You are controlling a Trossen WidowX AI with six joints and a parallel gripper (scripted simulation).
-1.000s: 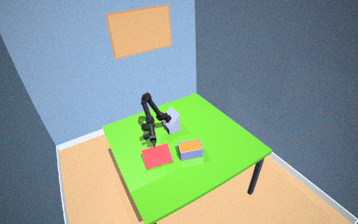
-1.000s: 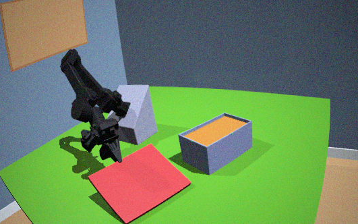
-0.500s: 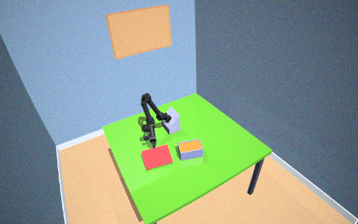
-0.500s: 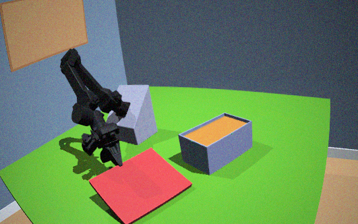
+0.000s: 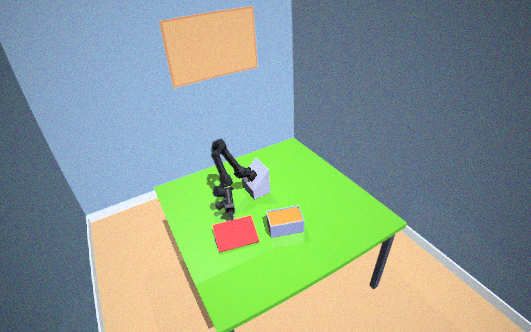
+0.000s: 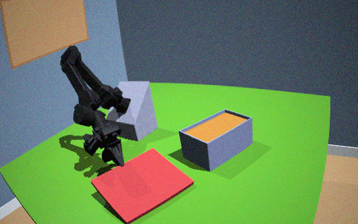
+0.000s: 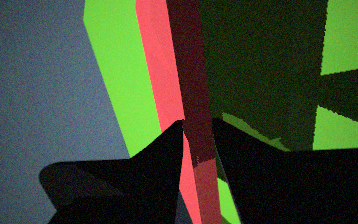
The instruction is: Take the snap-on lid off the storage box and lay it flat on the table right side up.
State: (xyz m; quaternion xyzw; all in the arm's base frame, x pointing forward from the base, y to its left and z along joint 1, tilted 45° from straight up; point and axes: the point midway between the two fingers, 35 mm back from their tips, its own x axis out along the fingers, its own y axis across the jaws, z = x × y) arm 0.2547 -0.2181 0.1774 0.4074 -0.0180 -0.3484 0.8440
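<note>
Now: gripper tip 80 mm short of the red lid, 30 mm above it and 10 mm to the left of it. The rest, counted from my gripper tip: grey-blue storage box 290 mm to the left, 160 mm ahead, 20 mm below.
</note>
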